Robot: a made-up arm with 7 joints.
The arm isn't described. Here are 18 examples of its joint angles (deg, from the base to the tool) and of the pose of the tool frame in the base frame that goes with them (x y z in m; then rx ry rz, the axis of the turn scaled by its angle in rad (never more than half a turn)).
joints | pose
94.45 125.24 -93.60 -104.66 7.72 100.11 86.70 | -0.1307 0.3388 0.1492 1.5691 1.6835 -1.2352
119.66 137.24 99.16 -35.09 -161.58 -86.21 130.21 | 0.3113 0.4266 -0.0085 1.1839 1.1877 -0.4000
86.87 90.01 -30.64 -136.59 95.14 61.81 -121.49 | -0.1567 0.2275 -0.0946 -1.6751 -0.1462 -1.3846
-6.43 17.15 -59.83 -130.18 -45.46 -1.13 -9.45 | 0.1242 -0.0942 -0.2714 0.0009 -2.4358 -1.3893
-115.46 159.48 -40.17 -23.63 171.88 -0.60 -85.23 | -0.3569 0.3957 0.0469 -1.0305 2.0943 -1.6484
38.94 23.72 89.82 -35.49 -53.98 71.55 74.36 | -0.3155 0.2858 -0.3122 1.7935 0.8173 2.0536
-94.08 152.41 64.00 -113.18 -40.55 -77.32 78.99 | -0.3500 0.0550 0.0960 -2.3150 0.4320 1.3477
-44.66 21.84 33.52 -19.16 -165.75 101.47 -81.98 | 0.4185 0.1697 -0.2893 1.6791 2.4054 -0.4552
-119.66 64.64 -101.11 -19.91 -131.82 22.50 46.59 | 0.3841 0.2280 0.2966 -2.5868 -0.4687 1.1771
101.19 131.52 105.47 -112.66 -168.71 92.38 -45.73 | 0.3112 0.1864 0.0659 -1.6687 0.1140 -1.1390
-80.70 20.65 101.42 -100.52 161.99 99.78 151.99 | 0.3210 0.2456 -0.0149 -1.8707 0.8569 -0.8371
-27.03 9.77 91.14 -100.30 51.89 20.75 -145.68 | 0.1645 0.2670 -0.2565 1.7284 -0.5807 -0.0343
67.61 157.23 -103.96 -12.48 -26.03 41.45 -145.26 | 0.3222 0.3285 0.2767 1.5287 -0.9019 -1.0495
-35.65 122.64 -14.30 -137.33 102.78 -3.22 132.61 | 0.1401 0.1791 0.1793 -1.5207 -0.3735 0.8790
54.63 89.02 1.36 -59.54 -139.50 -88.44 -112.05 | -0.0223 0.4903 -0.0839 1.5985 0.4544 1.3209
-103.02 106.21 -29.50 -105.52 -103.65 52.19 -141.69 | 0.0840 0.2169 0.3132 0.9944 2.2920 1.1750
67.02 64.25 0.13 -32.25 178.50 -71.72 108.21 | -0.2940 0.4260 -0.1156 -0.1676 2.2112 -0.6444
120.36 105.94 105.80 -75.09 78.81 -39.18 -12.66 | 0.1806 0.4175 0.1110 0.8916 -1.8587 -0.5987
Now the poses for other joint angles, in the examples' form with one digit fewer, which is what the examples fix.
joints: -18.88 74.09 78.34 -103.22 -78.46 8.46 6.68
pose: 0.047 0.369 0.138 2.996 -0.746 0.403
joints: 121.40 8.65 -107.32 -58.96 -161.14 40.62 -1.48
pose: -0.328 -0.341 0.158 -0.202 -1.348 -1.839
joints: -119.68 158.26 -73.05 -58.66 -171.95 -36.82 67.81
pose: -0.224 0.437 0.090 1.332 1.086 -0.414
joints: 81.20 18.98 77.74 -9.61 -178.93 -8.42 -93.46
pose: -0.527 0.066 -0.074 -2.023 0.157 -2.358
